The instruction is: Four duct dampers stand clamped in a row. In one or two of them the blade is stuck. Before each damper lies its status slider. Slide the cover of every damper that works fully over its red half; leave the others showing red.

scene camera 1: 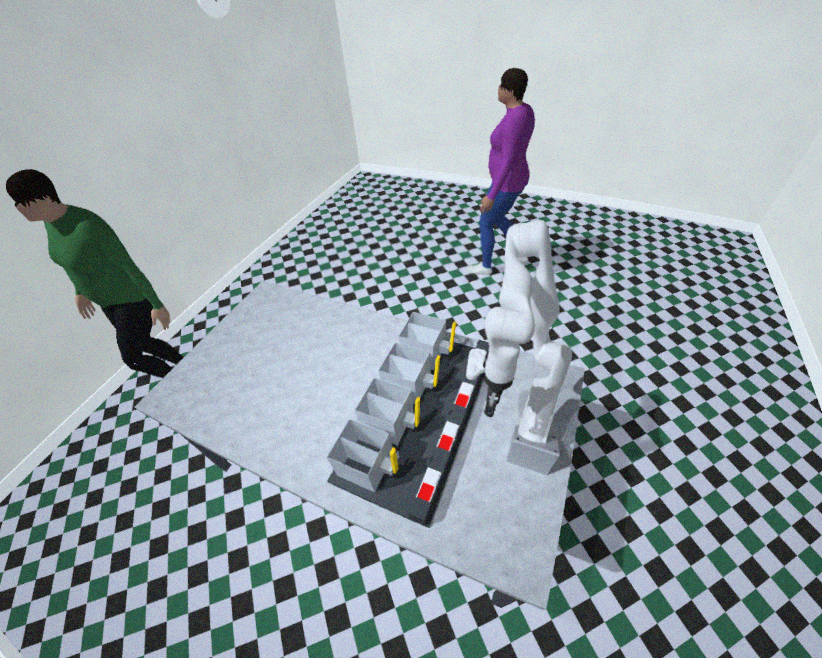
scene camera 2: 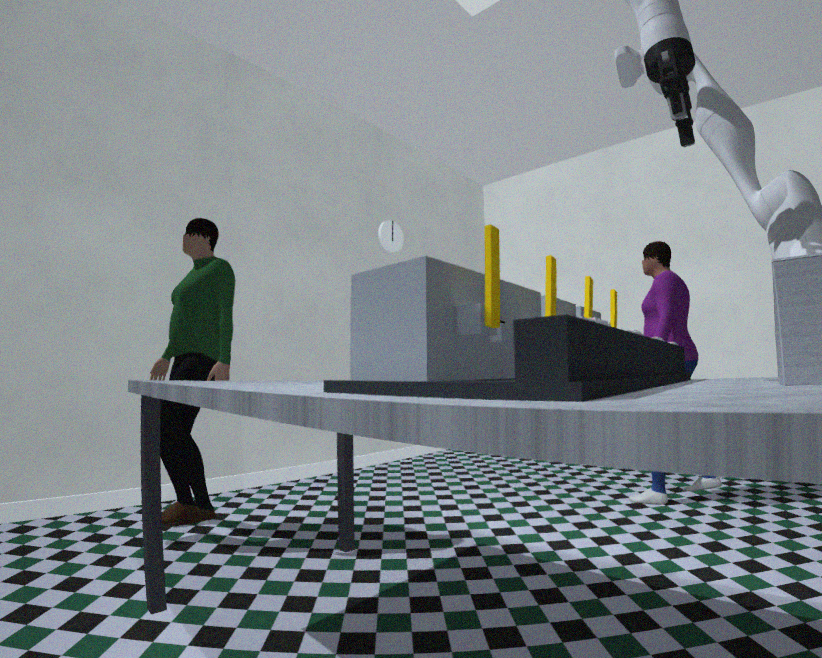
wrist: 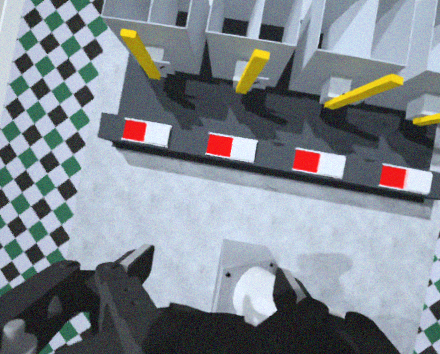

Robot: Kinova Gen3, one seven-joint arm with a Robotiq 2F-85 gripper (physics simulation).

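Seen in the pictures: gripper, fingertip midpoint: (scene camera 2: 684, 132) (wrist: 213, 269); arm's base, origin of the base link: (scene camera 1: 531, 435) (scene camera 2: 816, 300) (wrist: 250, 289).
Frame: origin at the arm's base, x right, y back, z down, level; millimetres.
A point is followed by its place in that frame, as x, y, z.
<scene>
Four grey dampers (wrist: 175, 47) {-194, -457, -2} (wrist: 220, 50) {-104, -450, -16} (wrist: 345, 67) {125, -431, -29} (wrist: 420, 92) {295, -418, 7} stand in a row, each with a yellow handle (wrist: 141, 55) {-232, -404, -62} (wrist: 252, 72) {-43, -389, -64} (wrist: 363, 91) {139, -375, -65} (wrist: 426, 120) {307, -362, 2}; the handles stand upright in scene view 2. Before them lie four sliders, each with its red half showing at the left and its white cover (wrist: 158, 135) {-220, -286, 29} (wrist: 245, 149) {-36, -274, 29} (wrist: 331, 164) {143, -261, 29} (wrist: 418, 181) {327, -244, 29} at the right in the wrist view. The arm hides the far slider in scene view 1. My gripper (scene camera 1: 490, 413) {-71, -149, -265} (scene camera 2: 686, 142) {-71, -149, -265} (wrist: 213, 269) {-71, -149, -265} is open and empty, high above the table on the robot's side of the sliders.
The dark base (scene camera 1: 411, 504) {-310, -334, 99} (scene camera 2: 425, 389) {-345, -445, 108} carries dampers and sliders on the grey table (scene camera 1: 274, 384) {-21, -1075, 117} (scene camera 2: 274, 397) {-409, -656, 123}. The robot's pedestal (scene camera 1: 533, 456) {-69, 18, 8} (scene camera 2: 798, 322) {-65, -37, 35} stands behind the gripper. A person in green (scene camera 1: 102, 260) (scene camera 2: 202, 301) and one in purple (scene camera 1: 510, 147) (scene camera 2: 666, 301) stand beyond the table.
</scene>
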